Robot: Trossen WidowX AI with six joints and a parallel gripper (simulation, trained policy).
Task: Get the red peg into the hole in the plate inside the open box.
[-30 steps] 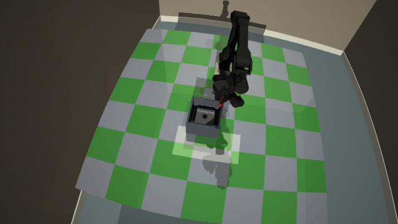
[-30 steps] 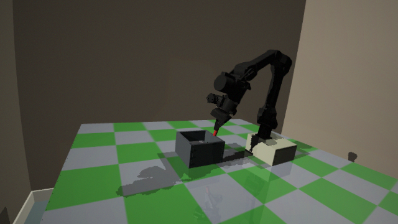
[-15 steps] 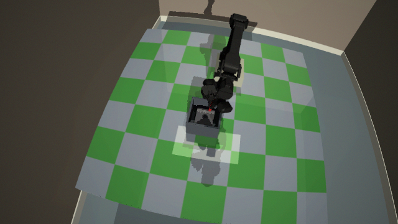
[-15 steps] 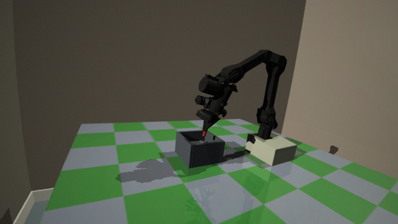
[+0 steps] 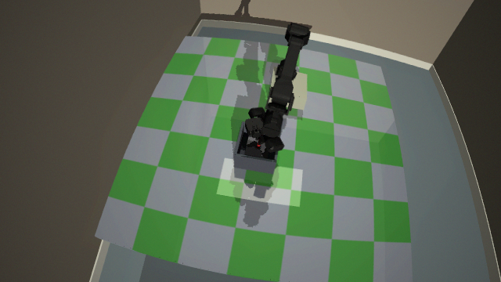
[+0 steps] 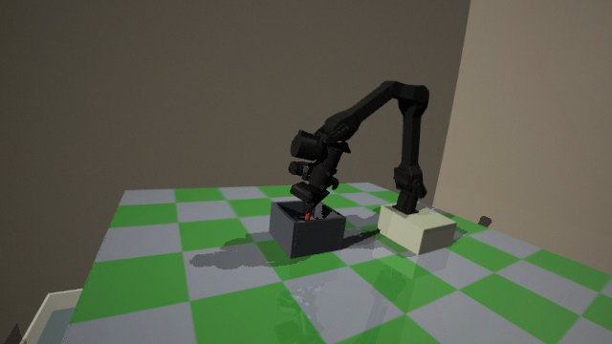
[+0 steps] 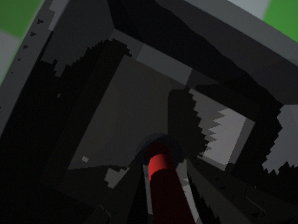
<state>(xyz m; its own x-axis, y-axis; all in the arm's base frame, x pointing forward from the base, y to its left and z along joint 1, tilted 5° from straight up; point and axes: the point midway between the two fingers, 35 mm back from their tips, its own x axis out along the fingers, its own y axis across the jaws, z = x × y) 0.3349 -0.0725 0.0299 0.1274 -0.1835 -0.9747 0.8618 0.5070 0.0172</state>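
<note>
Right now my gripper tip is 1 cm to the right of the red peg. From my gripper tip the other things lie so: dark box 6 cm below; then grey plate 5 cm below.
</note>
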